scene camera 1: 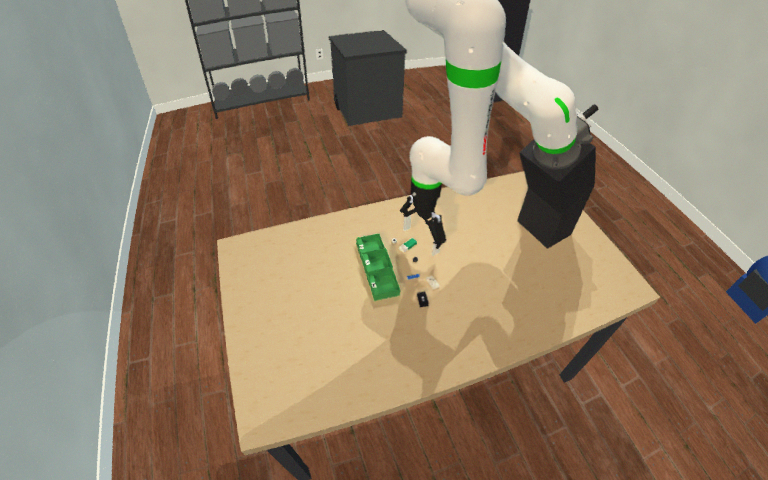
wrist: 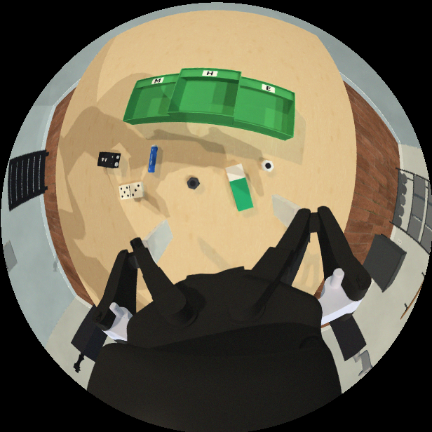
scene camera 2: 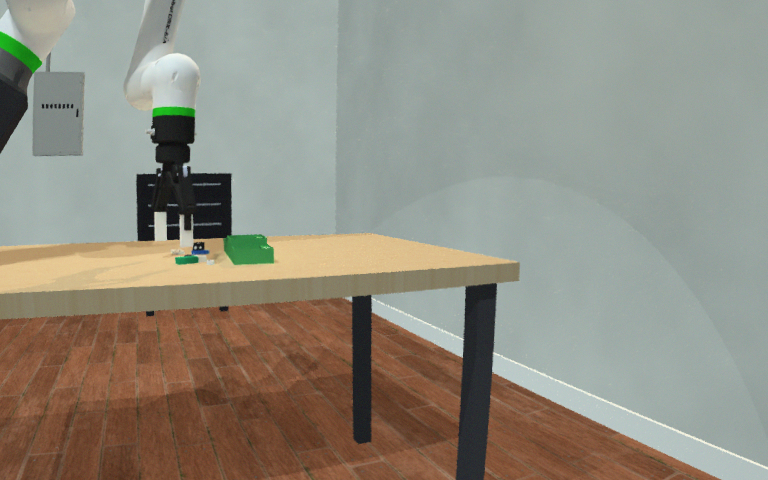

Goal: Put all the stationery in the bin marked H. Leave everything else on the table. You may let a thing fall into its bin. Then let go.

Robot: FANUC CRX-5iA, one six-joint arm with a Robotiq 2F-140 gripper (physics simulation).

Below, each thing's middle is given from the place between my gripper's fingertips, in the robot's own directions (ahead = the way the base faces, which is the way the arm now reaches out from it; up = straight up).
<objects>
Now: hand 3 cm short of the eraser [wrist: 235, 174], 3 cm to the left of it and 3 cm above it. Round my hand: green three-compartment bin block [scene camera 1: 378, 267] 17 cm ahead, 2 cm to the left, 2 cm below.
</objects>
